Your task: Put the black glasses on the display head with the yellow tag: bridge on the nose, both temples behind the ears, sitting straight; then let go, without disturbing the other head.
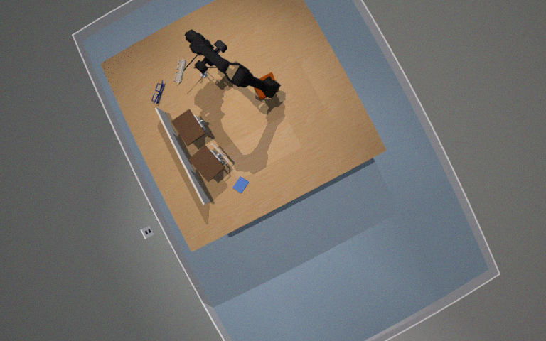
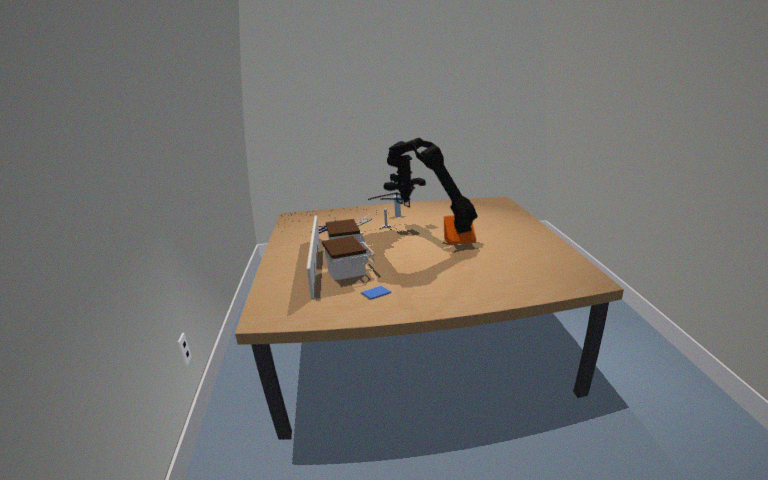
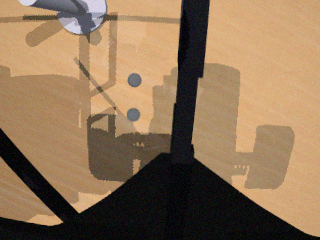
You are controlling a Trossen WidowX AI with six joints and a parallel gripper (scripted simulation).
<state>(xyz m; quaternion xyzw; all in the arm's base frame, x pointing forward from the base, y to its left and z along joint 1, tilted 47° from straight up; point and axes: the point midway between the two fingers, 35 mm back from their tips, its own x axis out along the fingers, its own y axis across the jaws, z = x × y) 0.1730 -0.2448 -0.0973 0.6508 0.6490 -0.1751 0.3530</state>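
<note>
Right now the stand is 9 cm ahead of my gripper tip, 5 cm to the right of it and 10 cm below it. From my gripper tip the other things lie so: blue tag 27 cm ahead, 62 cm to the left, 12 cm below; white upright panel 44 cm ahead, 30 cm to the left, 6 cm below.
</note>
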